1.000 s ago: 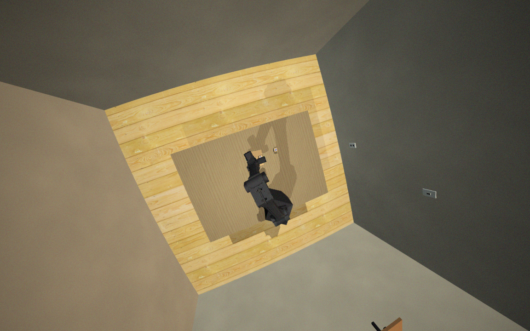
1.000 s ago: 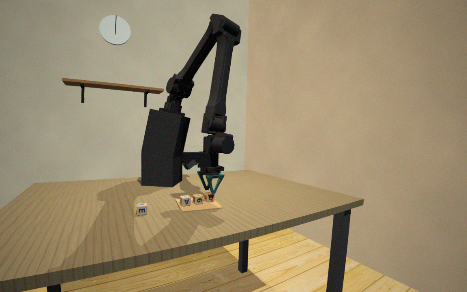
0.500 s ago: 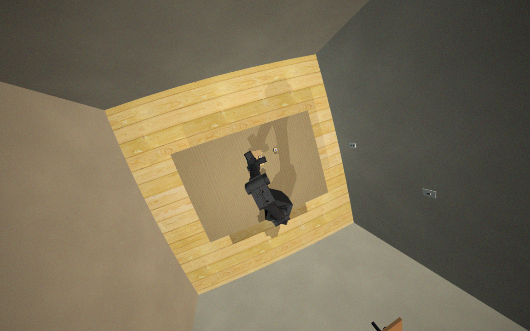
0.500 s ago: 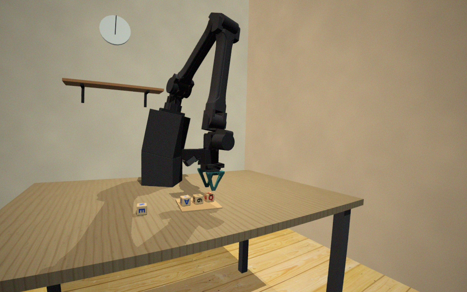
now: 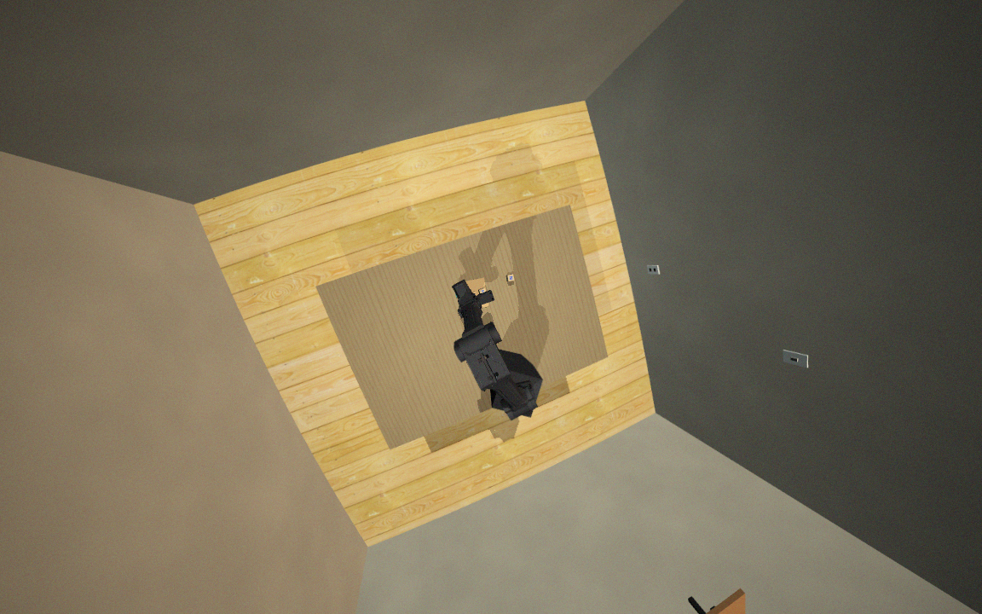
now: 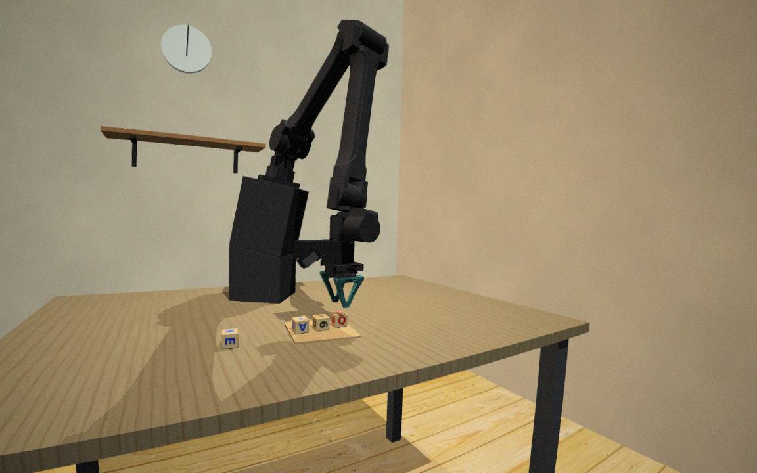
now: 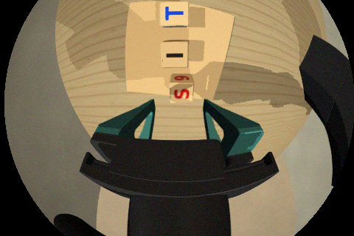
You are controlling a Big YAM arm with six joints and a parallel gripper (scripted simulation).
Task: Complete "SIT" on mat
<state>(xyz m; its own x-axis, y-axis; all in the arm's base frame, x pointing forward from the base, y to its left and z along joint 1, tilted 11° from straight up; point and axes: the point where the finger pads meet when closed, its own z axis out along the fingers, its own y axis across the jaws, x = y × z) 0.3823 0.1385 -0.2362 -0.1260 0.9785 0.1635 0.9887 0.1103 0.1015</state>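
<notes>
My gripper is now 4 cm above the letter block. From my hand the other things lie so: tan mat: 6 cm below, 5 cm to the right, 1 cm ahead.
</notes>
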